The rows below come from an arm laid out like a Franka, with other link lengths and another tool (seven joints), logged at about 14 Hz.
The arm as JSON. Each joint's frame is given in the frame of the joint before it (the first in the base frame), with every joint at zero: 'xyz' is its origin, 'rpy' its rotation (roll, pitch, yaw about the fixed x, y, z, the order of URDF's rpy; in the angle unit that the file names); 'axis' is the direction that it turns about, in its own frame. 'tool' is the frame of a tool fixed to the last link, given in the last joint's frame.
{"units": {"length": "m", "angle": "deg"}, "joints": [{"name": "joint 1", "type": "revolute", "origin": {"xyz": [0.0, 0.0, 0.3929], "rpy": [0.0, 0.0, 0.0]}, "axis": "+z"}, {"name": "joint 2", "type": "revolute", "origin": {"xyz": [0.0, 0.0, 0.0], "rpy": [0.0, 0.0, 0.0]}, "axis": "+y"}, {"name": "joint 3", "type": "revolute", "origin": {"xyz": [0.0, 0.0, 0.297], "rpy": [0.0, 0.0, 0.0]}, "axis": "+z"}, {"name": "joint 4", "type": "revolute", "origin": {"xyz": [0.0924, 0.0, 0.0], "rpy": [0.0, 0.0, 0.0]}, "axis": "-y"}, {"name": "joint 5", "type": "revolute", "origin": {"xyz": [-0.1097, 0.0, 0.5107], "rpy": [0.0, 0.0, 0.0]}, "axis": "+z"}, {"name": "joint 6", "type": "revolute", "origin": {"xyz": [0.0, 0.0, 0.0], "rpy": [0.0, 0.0, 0.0]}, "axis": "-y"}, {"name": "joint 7", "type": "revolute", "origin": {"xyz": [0.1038, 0.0, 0.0], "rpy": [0.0, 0.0, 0.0]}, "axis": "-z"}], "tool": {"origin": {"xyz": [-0.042, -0.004, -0.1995], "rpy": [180.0, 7.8, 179.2]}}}
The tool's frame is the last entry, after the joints.
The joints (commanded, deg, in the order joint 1, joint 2, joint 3, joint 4, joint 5, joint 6, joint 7), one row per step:
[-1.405 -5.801 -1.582 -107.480 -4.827 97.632 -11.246]
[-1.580 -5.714 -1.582 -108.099 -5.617 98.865 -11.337]
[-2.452 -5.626 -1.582 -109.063 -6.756 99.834 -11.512]
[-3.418 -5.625 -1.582 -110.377 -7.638 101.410 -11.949]
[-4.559 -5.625 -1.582 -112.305 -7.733 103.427 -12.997]
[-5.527 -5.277 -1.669 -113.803 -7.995 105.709 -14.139]
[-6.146 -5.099 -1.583 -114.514 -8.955 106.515 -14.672]
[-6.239 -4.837 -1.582 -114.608 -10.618 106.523 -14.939]
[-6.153 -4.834 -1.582 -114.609 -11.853 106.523 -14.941]
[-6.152 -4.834 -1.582 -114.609 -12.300 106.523 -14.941]
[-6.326 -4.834 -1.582 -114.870 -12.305 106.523 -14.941]
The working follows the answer.
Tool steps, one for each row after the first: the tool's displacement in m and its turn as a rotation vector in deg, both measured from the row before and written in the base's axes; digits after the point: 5 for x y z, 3 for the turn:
[0.00214 -0.00450 -0.00569 -0.772 -0.474 0.188]
[-0.00106 -0.01323 -0.00915 -1.070 0.173 -0.342]
[-0.00084 -0.01343 -0.01123 -0.795 -0.135 -0.127]
[-0.00242 -0.01299 -0.01739 0.045 0.058 0.182]
[0.00006 -0.01276 -0.01656 -0.130 -0.254 0.451]
[-0.00142 -0.00878 -0.00769 -0.829 0.274 0.418]
[-0.00062 -0.00605 -0.00264 -1.493 0.597 0.730]
[0.00006 -0.00267 0.00092 -1.151 0.161 0.506]
[-0.00004 -0.00129 0.00037 -0.417 0.056 0.152]
[-0.00162 -0.00175 -0.00260 0.031 0.259 -0.172]

Tool pose at each row, in the base's axes (x y z in m, rotation vector in deg; rounded; the steps above come from the unrounded poses):
[0.63141 -0.06120 0.49984 -13.155 176.206 -5.435]
[0.63355 -0.06569 0.49415 -13.424 175.721 -6.653]
[0.63249 -0.07892 0.48500 -12.980 175.953 -8.302]
[0.63165 -0.09236 0.47377 -12.806 175.832 -9.540]
[0.62923 -0.10534 0.45639 -13.091 175.861 -9.457]
[0.62928 -0.11810 0.43983 -13.748 175.532 -9.651]
[0.62787 -0.12688 0.43214 -14.477 175.717 -10.885]
[0.62724 -0.13293 0.42950 -15.776 176.129 -13.113]
[0.62730 -0.13560 0.43043 -16.633 176.138 -14.859]
[0.62726 -0.13689 0.43080 -16.896 176.141 -15.493]
[0.62564 -0.13864 0.42819 -16.690 176.437 -15.436]

